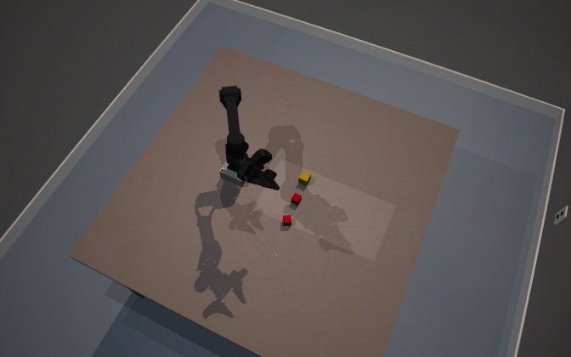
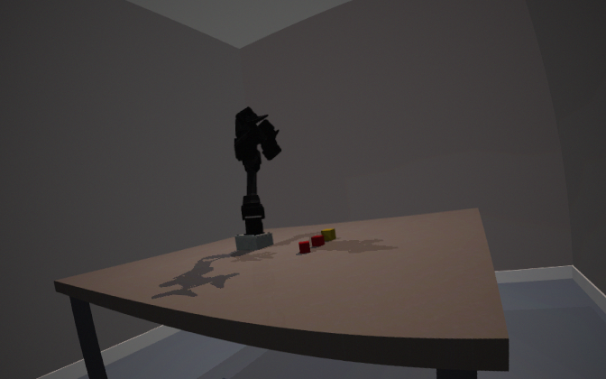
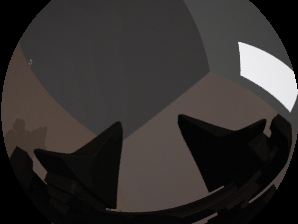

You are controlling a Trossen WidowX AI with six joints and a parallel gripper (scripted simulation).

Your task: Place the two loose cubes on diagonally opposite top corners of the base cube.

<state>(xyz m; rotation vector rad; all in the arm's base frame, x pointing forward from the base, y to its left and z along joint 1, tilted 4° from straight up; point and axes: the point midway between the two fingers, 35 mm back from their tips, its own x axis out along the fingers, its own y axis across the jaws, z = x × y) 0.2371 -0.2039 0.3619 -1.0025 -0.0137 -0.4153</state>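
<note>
My gripper tip is 400 mm above the yellow base cube and 280 mm to the right of it.
</note>
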